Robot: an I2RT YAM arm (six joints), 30 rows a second.
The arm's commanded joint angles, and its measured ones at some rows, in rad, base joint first. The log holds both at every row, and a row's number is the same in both.
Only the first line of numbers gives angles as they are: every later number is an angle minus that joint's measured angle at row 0.
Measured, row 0:
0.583, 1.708, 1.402, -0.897, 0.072, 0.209
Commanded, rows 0 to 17:
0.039, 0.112, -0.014, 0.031, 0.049, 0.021
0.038, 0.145, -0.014, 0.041, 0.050, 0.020
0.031, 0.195, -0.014, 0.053, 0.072, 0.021
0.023, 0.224, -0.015, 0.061, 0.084, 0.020
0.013, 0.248, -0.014, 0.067, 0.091, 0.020
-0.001, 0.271, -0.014, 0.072, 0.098, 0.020
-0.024, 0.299, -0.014, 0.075, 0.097, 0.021
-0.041, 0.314, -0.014, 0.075, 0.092, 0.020
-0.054, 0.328, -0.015, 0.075, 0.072, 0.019
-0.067, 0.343, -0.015, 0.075, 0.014, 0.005
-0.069, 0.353, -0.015, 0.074, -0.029, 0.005
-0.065, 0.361, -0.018, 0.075, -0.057, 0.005
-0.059, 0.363, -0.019, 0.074, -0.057, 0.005
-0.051, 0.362, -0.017, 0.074, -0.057, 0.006
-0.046, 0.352, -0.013, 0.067, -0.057, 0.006
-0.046, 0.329, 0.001, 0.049, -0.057, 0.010
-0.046, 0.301, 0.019, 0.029, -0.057, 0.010
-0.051, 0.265, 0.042, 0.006, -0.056, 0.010
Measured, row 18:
-0.062, 0.337, -0.001, 0.043, -0.023, 0.003
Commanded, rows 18 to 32:
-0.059, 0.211, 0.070, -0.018, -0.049, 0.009
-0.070, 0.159, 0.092, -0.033, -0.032, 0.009
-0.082, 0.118, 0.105, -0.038, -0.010, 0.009
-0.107, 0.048, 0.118, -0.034, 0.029, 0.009
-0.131, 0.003, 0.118, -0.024, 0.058, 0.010
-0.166, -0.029, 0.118, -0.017, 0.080, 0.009
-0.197, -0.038, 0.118, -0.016, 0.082, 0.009
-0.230, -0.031, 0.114, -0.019, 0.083, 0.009
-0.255, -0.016, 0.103, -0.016, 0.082, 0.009
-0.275, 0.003, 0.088, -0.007, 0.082, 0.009
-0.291, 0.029, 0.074, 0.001, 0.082, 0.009
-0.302, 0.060, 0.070, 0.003, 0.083, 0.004
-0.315, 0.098, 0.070, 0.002, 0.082, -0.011
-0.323, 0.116, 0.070, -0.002, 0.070, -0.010
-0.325, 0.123, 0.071, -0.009, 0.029, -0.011
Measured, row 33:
-0.313, 0.090, 0.082, 0.003, 0.066, -0.001
